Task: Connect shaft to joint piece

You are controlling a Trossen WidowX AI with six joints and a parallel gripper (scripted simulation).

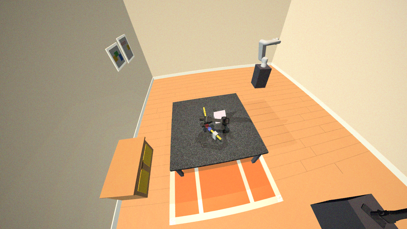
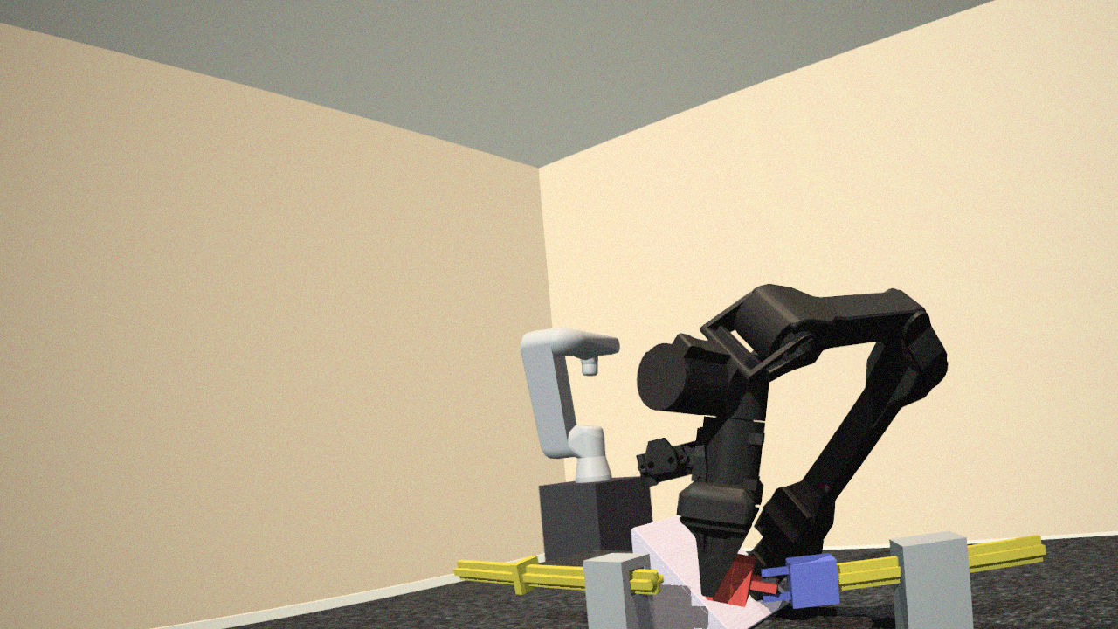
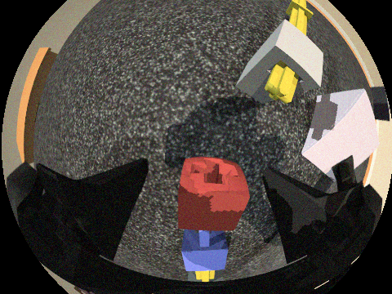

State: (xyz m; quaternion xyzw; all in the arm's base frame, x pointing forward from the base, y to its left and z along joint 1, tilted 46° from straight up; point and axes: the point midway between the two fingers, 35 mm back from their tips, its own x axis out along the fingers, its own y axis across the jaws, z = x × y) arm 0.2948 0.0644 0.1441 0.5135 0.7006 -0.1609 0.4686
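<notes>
Right now my gripper tip is 20 mm to the right of the red square joint piece and 10 mm past it.
</notes>
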